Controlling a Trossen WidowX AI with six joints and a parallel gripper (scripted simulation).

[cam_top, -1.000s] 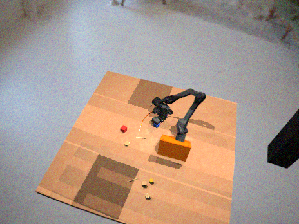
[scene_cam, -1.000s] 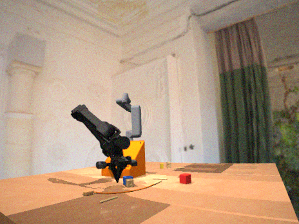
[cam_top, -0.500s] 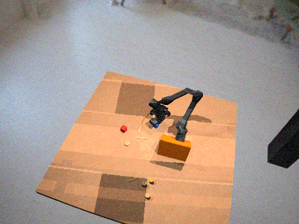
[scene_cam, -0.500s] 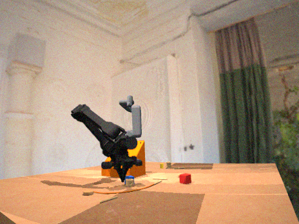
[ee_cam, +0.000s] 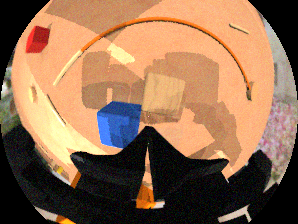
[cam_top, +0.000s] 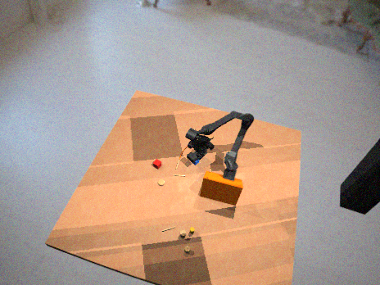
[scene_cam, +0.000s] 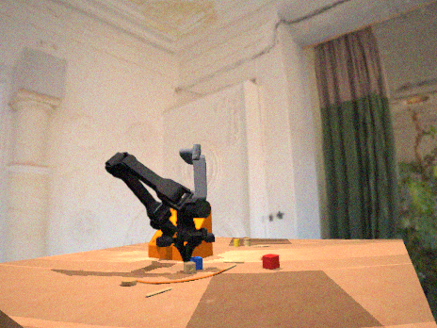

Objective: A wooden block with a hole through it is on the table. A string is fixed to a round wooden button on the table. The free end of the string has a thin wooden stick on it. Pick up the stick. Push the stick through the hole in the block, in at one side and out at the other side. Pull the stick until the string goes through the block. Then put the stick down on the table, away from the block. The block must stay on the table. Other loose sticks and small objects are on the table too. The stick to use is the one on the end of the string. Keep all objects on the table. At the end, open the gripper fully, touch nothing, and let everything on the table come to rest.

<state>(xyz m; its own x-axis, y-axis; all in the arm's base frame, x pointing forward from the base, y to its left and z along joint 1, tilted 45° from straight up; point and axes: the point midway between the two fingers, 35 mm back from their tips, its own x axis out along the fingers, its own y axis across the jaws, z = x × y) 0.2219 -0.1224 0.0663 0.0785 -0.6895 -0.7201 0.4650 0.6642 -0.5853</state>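
Now: the blue cube 20 mm ahead of my gripper tip, 20 mm to the left of it and 10 mm above it. Also, from my gripper tip: small wooden block 40 mm ahead, 20 mm to the right; wooden button 10 mm behind, 220 mm to the right; thin wooden stick 120 mm ahead, 70 mm to the left, 10 mm below.
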